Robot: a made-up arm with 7 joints.
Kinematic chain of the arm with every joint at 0, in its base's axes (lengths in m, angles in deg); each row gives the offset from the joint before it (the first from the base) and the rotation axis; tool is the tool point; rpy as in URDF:
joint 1: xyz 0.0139 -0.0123 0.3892 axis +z
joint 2: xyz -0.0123 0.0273 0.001 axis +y
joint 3: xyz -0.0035 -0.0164 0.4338 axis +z
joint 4: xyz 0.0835 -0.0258 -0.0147 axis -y
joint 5: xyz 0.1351 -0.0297 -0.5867 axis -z
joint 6: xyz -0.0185 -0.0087 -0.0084 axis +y
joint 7: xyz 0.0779 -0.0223 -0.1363 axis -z
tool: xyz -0.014 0.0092 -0.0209 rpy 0 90 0
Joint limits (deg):
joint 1: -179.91..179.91
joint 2: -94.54..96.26
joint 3: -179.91..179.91
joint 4: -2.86..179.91
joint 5: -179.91..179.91
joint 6: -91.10..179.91
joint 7: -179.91..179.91
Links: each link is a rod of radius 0.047 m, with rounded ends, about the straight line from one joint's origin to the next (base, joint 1, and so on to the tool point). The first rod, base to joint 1, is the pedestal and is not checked.
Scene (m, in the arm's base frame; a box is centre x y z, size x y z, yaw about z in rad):
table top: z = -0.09
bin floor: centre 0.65 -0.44 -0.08 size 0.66 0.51 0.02 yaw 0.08
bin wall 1: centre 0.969 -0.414 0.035 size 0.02 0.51 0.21 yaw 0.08
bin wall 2: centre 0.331 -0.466 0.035 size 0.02 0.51 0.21 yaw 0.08
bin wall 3: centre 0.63 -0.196 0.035 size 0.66 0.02 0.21 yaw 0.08
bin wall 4: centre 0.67 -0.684 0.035 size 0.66 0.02 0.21 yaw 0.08
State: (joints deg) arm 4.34 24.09 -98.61 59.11 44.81 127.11 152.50
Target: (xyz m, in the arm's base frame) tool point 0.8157 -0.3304 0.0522
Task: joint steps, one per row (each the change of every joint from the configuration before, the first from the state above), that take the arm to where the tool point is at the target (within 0.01 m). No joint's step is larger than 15 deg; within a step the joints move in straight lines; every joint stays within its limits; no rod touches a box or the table.
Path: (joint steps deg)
1: 2.84 12.51 11.31 10.55 5.07 -7.87 -0.49
2: 2.85 12.51 11.31 10.55 5.08 -7.86 -0.48
3: 2.84 12.52 11.31 10.54 5.07 -7.87 -0.49
4: 2.85 12.51 11.30 10.55 5.07 -7.87 -0.48

